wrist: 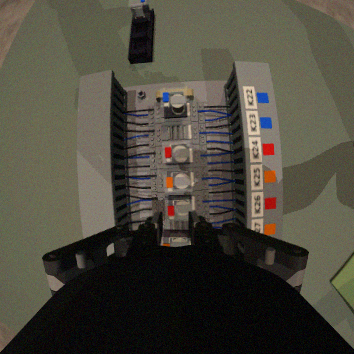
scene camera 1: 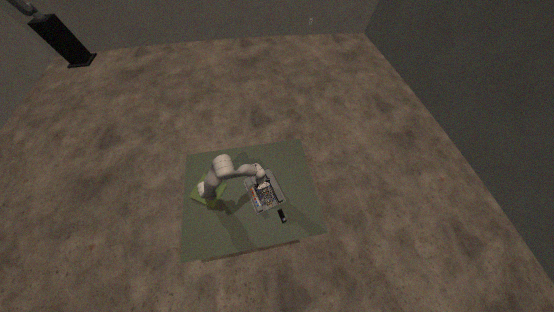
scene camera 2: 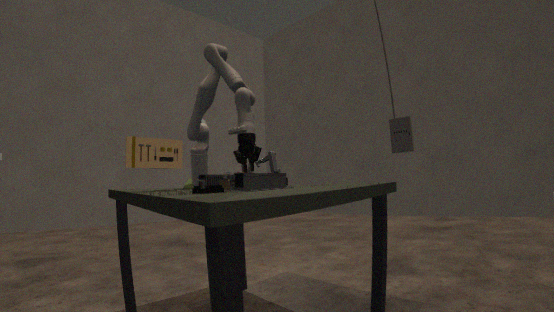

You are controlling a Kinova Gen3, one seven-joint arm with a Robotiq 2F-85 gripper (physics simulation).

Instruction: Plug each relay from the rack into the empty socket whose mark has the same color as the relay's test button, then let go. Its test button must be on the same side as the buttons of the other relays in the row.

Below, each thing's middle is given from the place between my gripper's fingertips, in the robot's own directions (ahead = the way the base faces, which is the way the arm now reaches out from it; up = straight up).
Labels:
My gripper is now 70 mm above the socket panel (wrist: 211, 92) and 20 mm to the left of it. The rest, counted from my hand: black rack (wrist: 140, 46) (250 mm to the right, 120 mm ahead, 60 mm below).

